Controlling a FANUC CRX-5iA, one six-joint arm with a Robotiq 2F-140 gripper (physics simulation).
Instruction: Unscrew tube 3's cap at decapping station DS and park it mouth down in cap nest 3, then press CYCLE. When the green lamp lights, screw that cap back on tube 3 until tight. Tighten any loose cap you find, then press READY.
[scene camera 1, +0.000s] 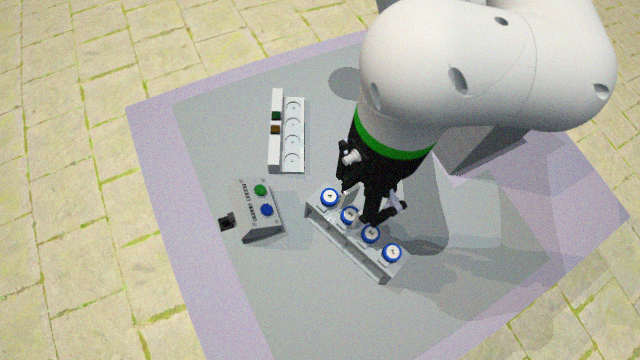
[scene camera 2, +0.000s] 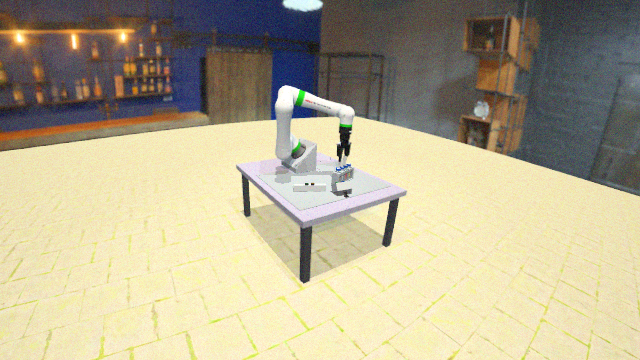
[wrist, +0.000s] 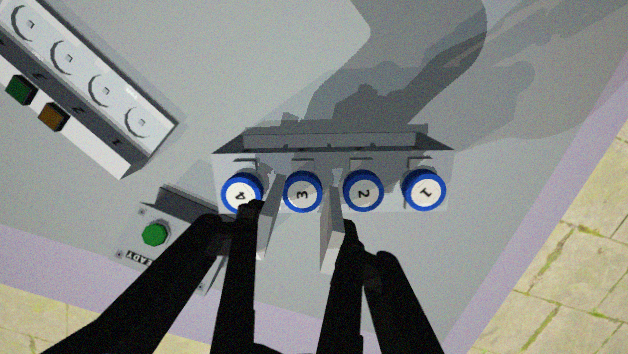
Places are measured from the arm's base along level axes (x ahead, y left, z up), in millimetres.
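Pixels of known places: gripper, fingertip midpoint: (scene camera 1: 352, 213) (scene camera 2: 342, 165) (wrist: 303, 197); arm's base, origin of the base link: (scene camera 2: 298, 151).
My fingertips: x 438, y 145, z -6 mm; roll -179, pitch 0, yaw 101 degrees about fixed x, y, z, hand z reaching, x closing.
Observation:
Ahead of a thing's pixels: the offset from my fingertips to its top centre. "*": to the spot under its first point.
Cap 3 @[2 mm ahead, 1 mm right, 8 mm down] (scene camera 1: 349, 215) (wrist: 302, 194), blue-rimmed with a white top, sits on tube 3 in the station rack @[9 mm back, 22 mm left, 27 mm down] (scene camera 1: 345, 241) (wrist: 329, 205). My gripper (scene camera 1: 355, 206) (scene camera 2: 343, 162) (wrist: 303, 197) is partly open and points down, its pale pads on either side of cap 3, with a gap showing. Caps 4 @[25 mm ahead, 48 mm right, 6 mm down] (scene camera 1: 329, 197) (wrist: 240, 195), 2 (scene camera 1: 370, 233) (wrist: 363, 192) and 1 @[43 mm back, 93 mm left, 9 mm down] (scene camera 1: 392, 252) (wrist: 425, 191) also sit on the rack. Cap nest 3 @[8 mm ahead, 300 mm right, 122 mm down] (scene camera 1: 292, 124) (wrist: 69, 58) is empty. The green lamp @[48 mm ahead, 308 mm right, 77 mm down] (scene camera 1: 276, 115) (wrist: 21, 90) looks dark. Thread tightness cannot be seen.
The console holds the green READY button @[142 mm ahead, 128 mm right, 55 mm down] (scene camera 1: 260, 190) (wrist: 154, 234) and the blue CYCLE button @[* 143 mm ahead, 79 mm right, 59 mm down] (scene camera 1: 266, 210). An amber lamp @[62 mm ahead, 271 mm right, 77 mm down] (scene camera 1: 275, 129) (wrist: 53, 117) looks dark beside the nests. A small black block @[* 229 mm ahead, 107 mm right, 128 mm down] (scene camera 1: 227, 222) lies beside the console. Neighbouring caps stand close outside the fingers.

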